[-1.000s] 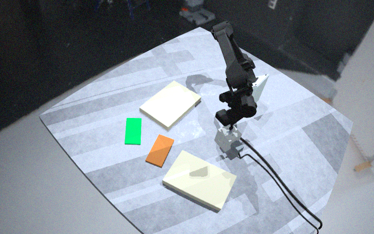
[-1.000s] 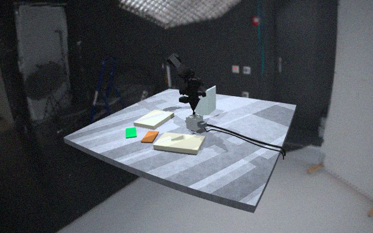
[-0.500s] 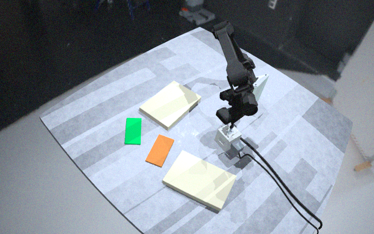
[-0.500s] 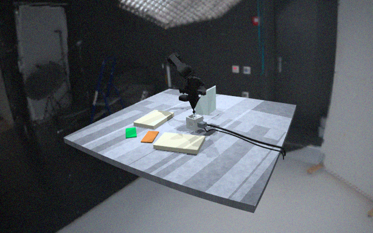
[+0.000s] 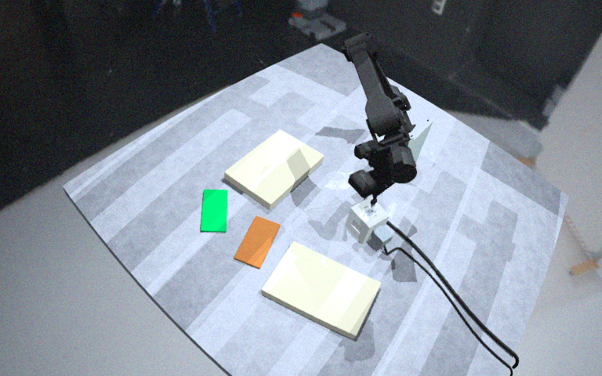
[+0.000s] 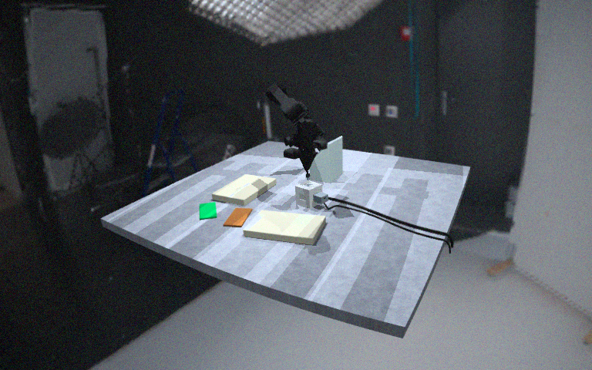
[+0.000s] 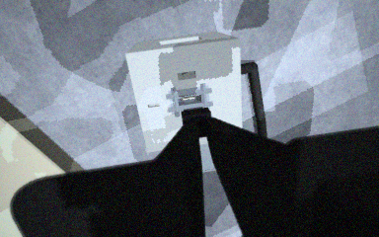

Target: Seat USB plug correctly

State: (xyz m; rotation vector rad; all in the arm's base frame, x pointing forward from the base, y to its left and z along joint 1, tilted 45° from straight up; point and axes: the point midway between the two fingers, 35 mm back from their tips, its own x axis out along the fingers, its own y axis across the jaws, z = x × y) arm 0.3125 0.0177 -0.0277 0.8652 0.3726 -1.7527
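Right now the dark USB plug is 2 cm below my gripper tip. The rest, counted from my gripper tip: USB socket (1 cm to the left, 7 cm below); then orange card (21 cm ahead, 20 cm to the right, 13 cm below); then green card (20 cm ahead, 35 cm to the right, 13 cm below).
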